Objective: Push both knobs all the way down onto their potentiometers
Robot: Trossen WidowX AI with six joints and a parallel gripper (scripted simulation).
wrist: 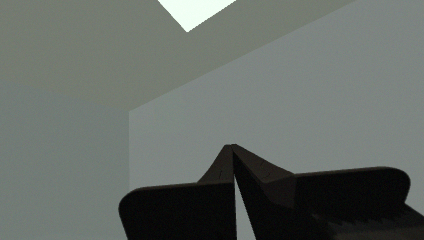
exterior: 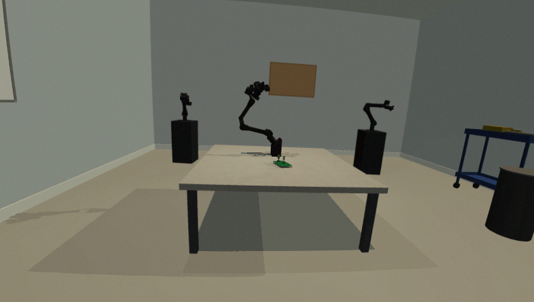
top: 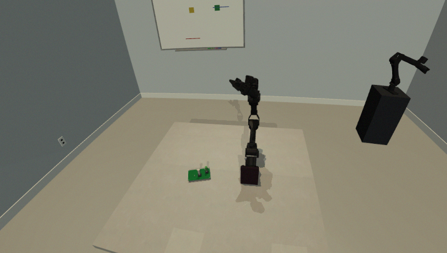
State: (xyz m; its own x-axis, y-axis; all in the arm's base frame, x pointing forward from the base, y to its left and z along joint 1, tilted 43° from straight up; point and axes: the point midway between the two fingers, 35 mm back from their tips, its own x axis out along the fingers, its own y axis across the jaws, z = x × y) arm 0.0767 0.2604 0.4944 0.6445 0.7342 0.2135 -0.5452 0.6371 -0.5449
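Right now the green knob is 160 mm ahead of my gripper tip, 160 mm to the left of it and 620 mm below it. Also, from my gripper tip: white knob (200 mm ahead, 200 mm to the left, 610 mm below).
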